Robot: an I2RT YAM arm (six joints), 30 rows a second.
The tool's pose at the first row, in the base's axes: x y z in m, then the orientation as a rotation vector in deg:
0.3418 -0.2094 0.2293 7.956 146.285 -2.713
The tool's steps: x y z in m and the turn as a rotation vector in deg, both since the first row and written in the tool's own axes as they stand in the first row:
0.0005 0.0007 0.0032 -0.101 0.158 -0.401
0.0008 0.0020 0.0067 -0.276 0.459 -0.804
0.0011 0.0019 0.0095 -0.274 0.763 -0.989
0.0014 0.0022 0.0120 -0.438 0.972 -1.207
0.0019 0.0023 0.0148 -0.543 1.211 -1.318
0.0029 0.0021 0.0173 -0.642 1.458 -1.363
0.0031 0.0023 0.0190 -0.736 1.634 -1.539
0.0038 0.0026 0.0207 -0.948 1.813 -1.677
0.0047 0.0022 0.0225 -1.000 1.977 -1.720
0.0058 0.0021 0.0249 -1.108 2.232 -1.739
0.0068 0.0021 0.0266 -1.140 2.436 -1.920
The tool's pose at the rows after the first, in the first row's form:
0.3432 -0.2089 0.2264 7.414 146.473 -2.729
0.3450 -0.2078 0.2233 6.847 146.802 -2.643
0.3463 -0.2080 0.2208 6.627 147.119 -2.699
0.3475 -0.2079 0.2185 6.295 147.341 -2.561
0.3486 -0.2079 0.2159 6.123 147.586 -2.455
0.3491 -0.2082 0.2133 6.039 147.834 -2.330
0.3499 -0.2081 0.2117 5.785 148.020 -2.267
0.3503 -0.2078 0.2099 5.534 148.204 -2.037
0.3505 -0.2082 0.2079 5.466 148.369 -1.976
0.3509 -0.2084 0.2053 5.411 148.623 -1.828
0.3510 -0.2084 0.2034 5.174 148.837 -1.845

